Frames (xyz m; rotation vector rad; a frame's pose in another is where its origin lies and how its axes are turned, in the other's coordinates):
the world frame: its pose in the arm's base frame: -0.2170 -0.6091 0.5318 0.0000 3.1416 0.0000
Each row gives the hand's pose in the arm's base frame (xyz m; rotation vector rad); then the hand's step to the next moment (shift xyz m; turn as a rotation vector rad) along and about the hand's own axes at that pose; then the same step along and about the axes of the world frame.
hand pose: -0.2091 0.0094 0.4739 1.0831 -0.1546 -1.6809
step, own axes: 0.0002 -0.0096 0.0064 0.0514 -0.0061 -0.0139
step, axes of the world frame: 0.0113 0.0013 0.0020 -0.0053 -0.0341 0.0410
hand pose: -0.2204 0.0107 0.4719 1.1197 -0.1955 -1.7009
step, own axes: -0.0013 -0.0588 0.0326 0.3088 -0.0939 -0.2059
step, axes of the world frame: 0.0634 0.0151 0.0167 -0.0854 -0.1338 0.3484
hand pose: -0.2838 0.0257 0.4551 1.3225 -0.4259 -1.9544
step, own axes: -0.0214 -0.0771 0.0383 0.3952 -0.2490 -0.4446
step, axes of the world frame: 0.0595 0.0633 0.0181 -0.2232 -0.0614 0.6019
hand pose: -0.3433 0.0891 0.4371 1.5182 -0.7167 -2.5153
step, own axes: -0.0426 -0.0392 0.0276 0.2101 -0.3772 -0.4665
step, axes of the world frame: -0.0026 0.0580 -0.0272 -0.3508 0.1062 0.5193
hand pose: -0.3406 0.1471 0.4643 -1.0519 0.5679 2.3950
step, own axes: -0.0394 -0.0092 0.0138 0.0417 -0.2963 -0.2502
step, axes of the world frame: -0.0210 0.0053 -0.0369 -0.2834 0.1157 0.2418
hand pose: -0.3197 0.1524 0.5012 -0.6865 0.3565 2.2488
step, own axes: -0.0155 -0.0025 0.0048 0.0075 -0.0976 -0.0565
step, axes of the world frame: -0.0090 -0.0051 -0.0127 -0.0875 0.0460 0.0549
